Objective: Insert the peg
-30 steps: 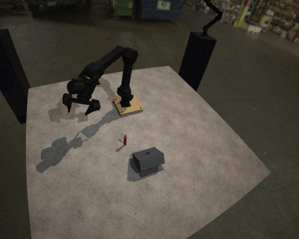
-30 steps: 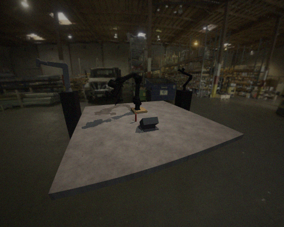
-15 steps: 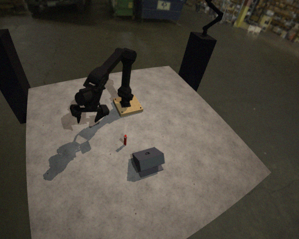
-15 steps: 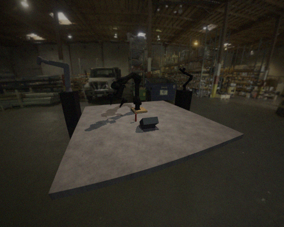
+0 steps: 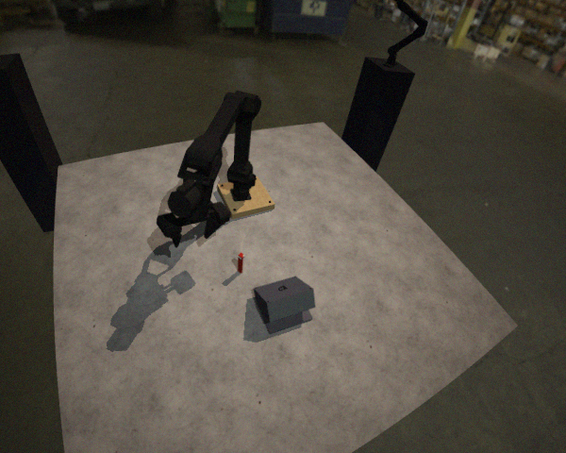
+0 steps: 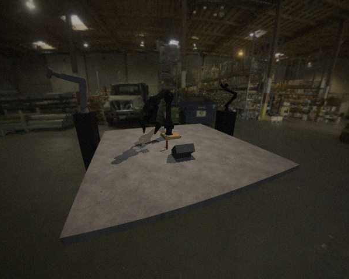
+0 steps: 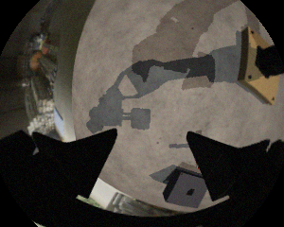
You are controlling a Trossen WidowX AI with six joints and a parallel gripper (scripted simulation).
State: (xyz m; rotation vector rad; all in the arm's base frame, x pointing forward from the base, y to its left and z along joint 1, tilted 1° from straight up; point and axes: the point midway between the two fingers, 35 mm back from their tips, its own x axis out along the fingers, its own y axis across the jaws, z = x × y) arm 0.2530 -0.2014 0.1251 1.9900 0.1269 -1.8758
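Right now my gripper tip is 13 cm to the right of the red peg, 6 cm above it and 4 cm short of it. The rest, counted from my gripper tip: dark grey sloped panel 21 cm to the left, 19 cm ahead, 8 cm below.
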